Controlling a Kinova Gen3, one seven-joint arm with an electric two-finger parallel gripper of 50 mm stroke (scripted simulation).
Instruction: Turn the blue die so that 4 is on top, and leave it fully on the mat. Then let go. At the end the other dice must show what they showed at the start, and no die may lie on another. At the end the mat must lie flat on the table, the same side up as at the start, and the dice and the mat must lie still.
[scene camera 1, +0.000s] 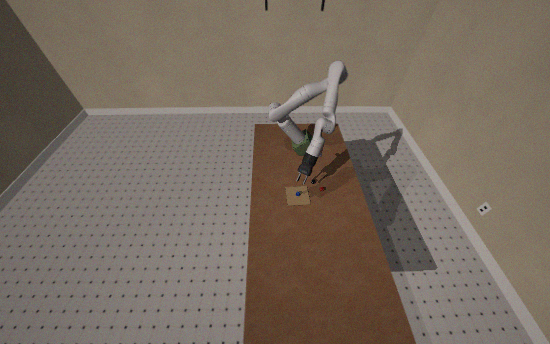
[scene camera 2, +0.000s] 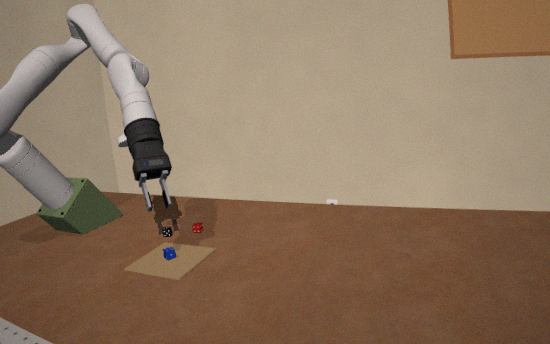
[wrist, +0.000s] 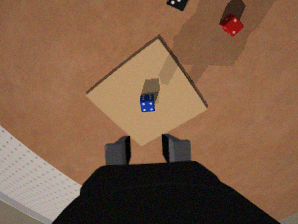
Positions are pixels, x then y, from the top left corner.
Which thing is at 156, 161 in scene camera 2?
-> My gripper.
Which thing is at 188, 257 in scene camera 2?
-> A tan mat.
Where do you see my gripper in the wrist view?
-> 146, 145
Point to a tan mat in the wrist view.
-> At 153, 70
